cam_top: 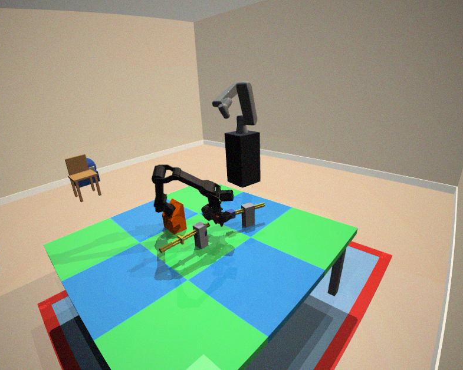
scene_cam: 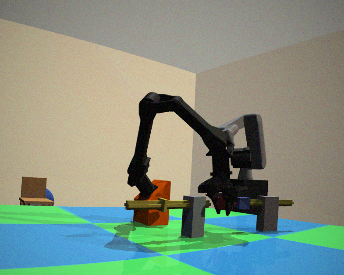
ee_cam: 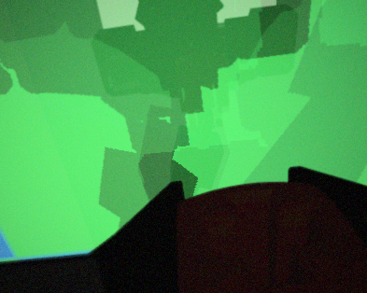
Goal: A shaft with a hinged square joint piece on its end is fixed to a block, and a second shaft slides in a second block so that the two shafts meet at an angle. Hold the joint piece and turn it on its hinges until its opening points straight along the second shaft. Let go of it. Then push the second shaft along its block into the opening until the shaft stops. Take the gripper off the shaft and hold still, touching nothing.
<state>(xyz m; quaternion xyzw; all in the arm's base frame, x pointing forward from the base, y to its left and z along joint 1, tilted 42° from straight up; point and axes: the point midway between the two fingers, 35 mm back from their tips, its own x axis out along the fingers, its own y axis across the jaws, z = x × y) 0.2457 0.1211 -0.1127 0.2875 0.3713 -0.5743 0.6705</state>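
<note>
Now: gripper tip 40 mm below the red joint piece and 10 mm to the right of it.
</note>
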